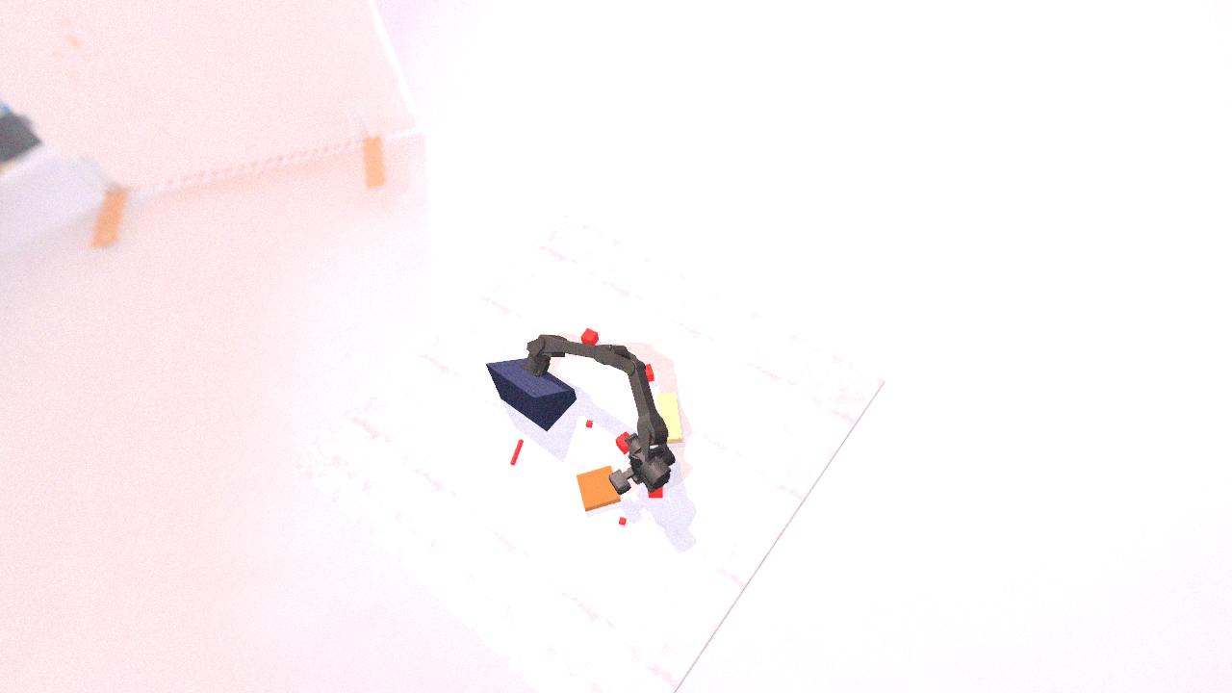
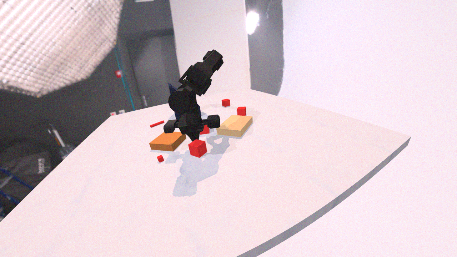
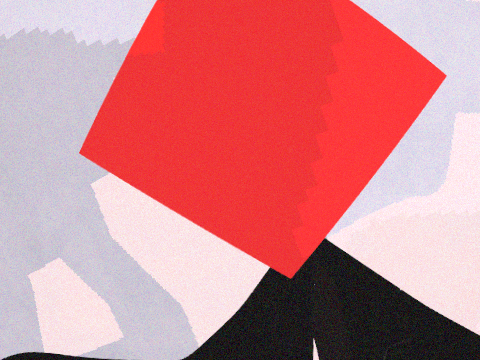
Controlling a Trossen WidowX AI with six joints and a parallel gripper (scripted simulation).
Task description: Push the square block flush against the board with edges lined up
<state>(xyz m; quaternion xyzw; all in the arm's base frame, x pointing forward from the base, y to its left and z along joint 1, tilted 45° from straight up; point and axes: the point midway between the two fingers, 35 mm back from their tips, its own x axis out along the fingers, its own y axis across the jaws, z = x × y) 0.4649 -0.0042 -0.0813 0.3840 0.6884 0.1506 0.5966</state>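
Right now my gripper tip is 190 mm to the right of the tan board, 80 mm past it and 10 mm below it. Also, from my gripper tip: orange square block (100 mm to the right, 90 mm behind, 10 mm above); then red stick (360 mm behind, 150 mm to the right).
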